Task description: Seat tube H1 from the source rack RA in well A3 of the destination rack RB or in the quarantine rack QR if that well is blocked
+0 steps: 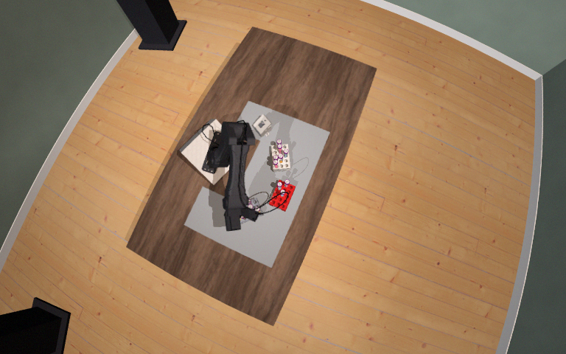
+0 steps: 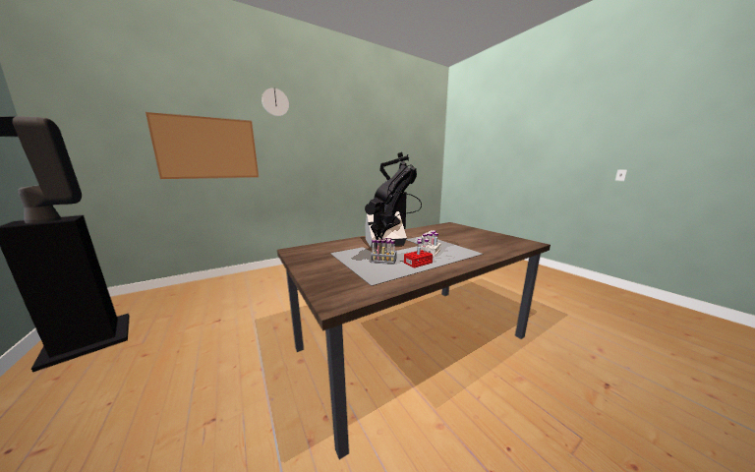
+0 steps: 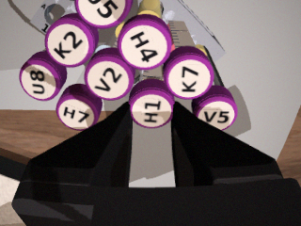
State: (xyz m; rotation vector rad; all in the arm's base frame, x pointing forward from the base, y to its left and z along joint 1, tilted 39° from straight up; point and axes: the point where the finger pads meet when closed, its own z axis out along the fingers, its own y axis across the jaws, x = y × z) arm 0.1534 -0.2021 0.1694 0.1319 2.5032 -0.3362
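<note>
Now: hand 6 cm above the tube H1 and 1 cm short of it. From my hand the other things lie so: red rack QR 17 cm ahead, 12 cm to the left, 10 cm below; then grey rack RA 10 cm below, 2 cm to the left, 2 cm ahead; then white rack RB 31 cm to the left, 13 cm ahead, 10 cm below.
</note>
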